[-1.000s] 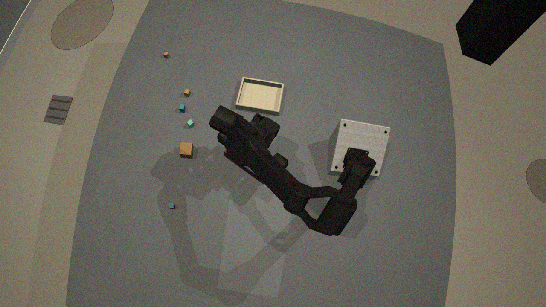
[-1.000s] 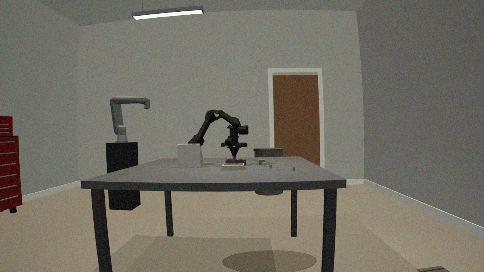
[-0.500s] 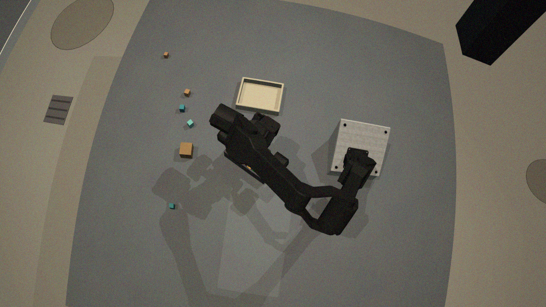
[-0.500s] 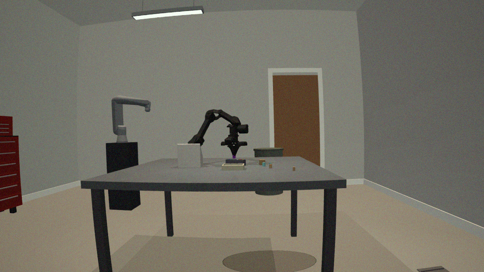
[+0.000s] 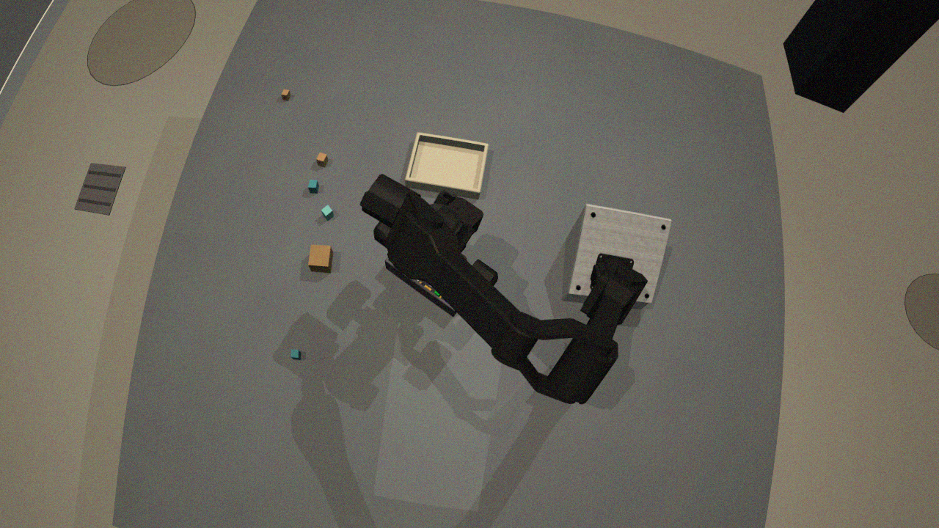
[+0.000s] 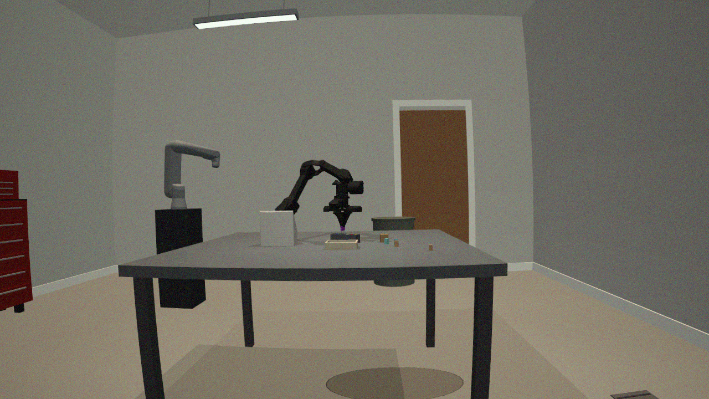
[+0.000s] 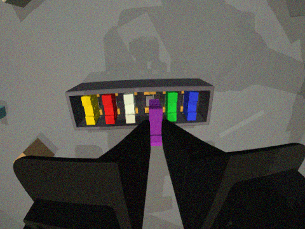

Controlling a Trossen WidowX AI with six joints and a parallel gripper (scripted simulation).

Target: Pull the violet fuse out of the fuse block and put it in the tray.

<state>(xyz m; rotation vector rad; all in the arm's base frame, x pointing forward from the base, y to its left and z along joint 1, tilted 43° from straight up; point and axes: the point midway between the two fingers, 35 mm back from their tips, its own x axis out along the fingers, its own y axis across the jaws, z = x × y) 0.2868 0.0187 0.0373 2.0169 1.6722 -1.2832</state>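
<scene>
Right now my gripper tip is 220 mm to the left of the tray, 70 mm above it and 10 mm short of it. The rest, counted from my gripper tip: violet fuse: 10 mm below.
</scene>
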